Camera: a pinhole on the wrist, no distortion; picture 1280 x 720 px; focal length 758.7 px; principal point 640.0 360.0 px. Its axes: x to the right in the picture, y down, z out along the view. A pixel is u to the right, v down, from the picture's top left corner.
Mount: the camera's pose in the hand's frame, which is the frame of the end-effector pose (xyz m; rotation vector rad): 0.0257 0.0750 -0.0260 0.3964 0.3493 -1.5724
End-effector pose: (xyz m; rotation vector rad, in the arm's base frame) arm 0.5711 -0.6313 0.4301 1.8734 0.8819 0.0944
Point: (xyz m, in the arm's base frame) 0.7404 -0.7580 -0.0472
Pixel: 802.3 634.4
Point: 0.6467 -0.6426 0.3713
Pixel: 811.9 650.2
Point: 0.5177 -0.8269 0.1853
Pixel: 877.3 169.1
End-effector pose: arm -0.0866 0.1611 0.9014 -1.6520 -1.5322 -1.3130
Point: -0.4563 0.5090 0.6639
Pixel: 1141.9 338.7
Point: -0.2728 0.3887 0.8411
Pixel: 1101.9 499.1
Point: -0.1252 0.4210 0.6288
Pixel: 731.2 116.7
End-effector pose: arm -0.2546 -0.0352 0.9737 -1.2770 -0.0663 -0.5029
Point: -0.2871 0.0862 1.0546
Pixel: 835.0 139.0
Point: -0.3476 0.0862 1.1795
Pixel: 1069.6 182.8
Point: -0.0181 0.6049 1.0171
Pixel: 90.9 363.1
